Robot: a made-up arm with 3 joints. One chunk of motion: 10 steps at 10 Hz.
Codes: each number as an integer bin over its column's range. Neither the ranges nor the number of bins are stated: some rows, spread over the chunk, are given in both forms.
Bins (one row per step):
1: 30 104 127
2: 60 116 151
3: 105 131 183
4: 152 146 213
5: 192 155 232
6: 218 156 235
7: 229 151 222
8: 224 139 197
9: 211 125 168
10: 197 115 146
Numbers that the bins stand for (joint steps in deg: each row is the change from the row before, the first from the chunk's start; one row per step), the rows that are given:
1: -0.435 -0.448 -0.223
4: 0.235 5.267 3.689
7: 0.657 5.948 4.099
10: 0.482 1.049 0.642
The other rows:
2: -0.271 1.185 0.869
3: -0.024 3.226 2.325
5: 0.454 6.492 4.554
6: 0.597 6.628 4.690
8: 0.630 4.315 2.962
9: 0.558 2.410 1.642

